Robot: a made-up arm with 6 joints.
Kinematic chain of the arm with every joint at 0, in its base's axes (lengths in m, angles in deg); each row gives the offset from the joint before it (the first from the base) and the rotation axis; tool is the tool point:
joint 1: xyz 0 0 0.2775 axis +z
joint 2: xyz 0 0 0 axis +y
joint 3: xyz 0 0 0.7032 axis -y
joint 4: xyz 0 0 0 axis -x
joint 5: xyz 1.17 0 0 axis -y
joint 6: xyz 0 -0.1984 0 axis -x
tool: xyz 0 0 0
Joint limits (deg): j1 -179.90..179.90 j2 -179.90..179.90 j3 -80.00..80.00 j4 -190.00..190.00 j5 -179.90..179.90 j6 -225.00..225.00
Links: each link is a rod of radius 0.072 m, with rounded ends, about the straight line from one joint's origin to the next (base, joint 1, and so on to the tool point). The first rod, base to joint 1, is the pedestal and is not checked.
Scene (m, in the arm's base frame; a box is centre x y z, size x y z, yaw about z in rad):
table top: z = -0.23
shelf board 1: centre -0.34 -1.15 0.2 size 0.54 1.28 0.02 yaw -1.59
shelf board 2: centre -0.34 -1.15 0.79 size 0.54 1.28 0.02 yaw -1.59
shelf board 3: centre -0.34 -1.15 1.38 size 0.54 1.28 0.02 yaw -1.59
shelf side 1: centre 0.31 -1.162 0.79 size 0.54 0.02 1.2 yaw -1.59
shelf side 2: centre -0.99 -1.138 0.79 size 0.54 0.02 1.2 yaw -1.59
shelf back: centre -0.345 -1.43 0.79 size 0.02 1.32 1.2 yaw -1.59
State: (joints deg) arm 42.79 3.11 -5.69 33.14 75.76 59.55
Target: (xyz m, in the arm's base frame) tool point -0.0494 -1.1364 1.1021
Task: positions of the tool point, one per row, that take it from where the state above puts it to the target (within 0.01 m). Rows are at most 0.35 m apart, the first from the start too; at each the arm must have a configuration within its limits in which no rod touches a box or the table.
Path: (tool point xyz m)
1: 1.0763 0.3813 0.9656
2: 1.0569 0.0723 1.0137
3: 0.9552 -0.2001 1.0517
4: 0.7903 -0.4156 1.0800
5: 0.5854 -0.5622 1.0985
6: 0.3644 -0.6360 1.1082
7: 0.1500 -0.6409 1.1090
8: -0.0389 -0.5869 1.1021
9: -0.0312 -0.7053 1.1420
10: -0.0288 -0.8401 1.1572
11: -0.0344 -0.9859 1.1448
12: -0.0494 -1.1364 1.1021

